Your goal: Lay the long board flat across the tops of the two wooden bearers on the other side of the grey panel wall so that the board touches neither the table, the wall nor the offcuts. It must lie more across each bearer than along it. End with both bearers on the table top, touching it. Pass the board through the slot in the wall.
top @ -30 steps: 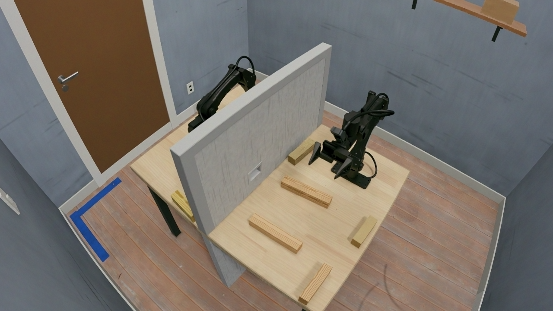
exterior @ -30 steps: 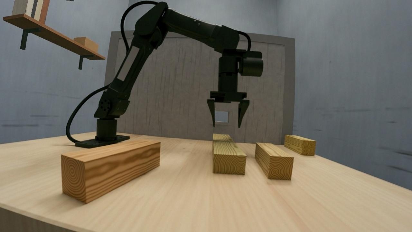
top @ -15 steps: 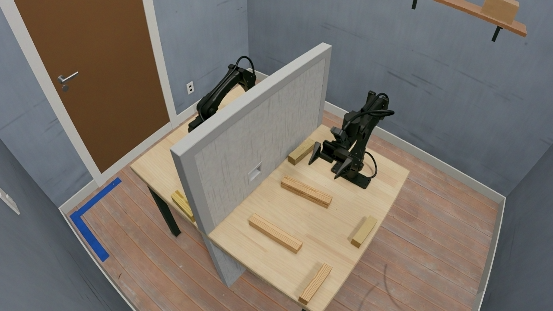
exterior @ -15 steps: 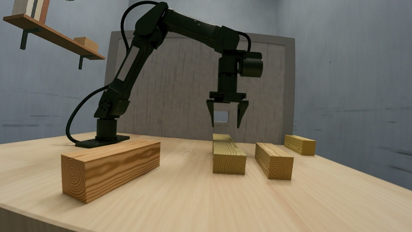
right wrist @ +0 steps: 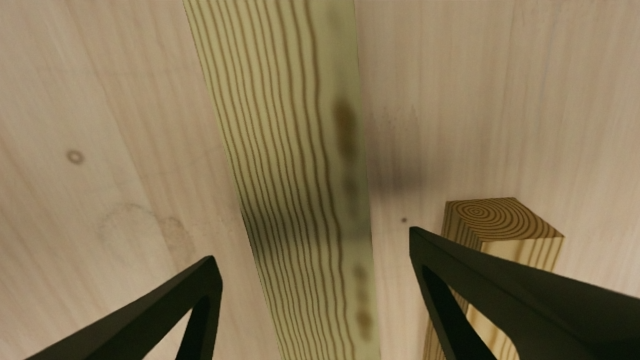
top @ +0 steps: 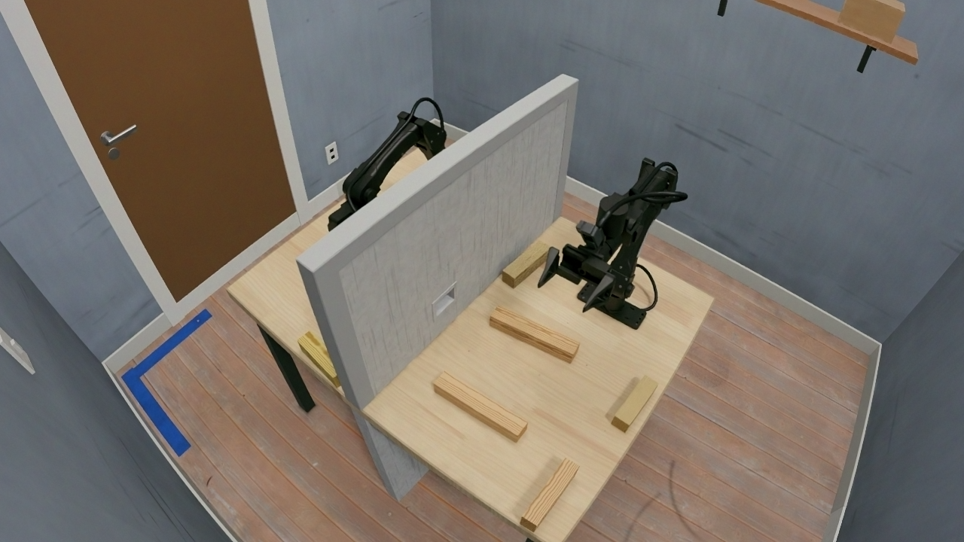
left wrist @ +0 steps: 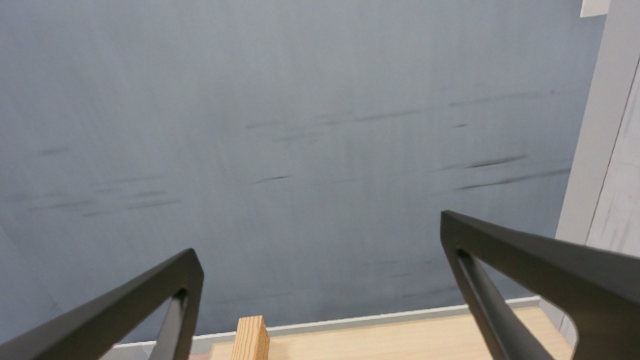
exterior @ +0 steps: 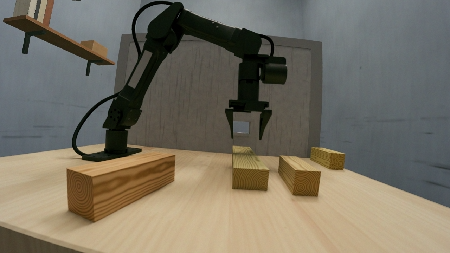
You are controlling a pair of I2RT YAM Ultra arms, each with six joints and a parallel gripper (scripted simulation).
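Now: the long pale board 7 cm below my right hand. Round my right hand: wooden bearer (50 cm to the left, 11 cm ahead, 6 cm below); thick block (24 cm to the right, 16 cm behind, 6 cm below).
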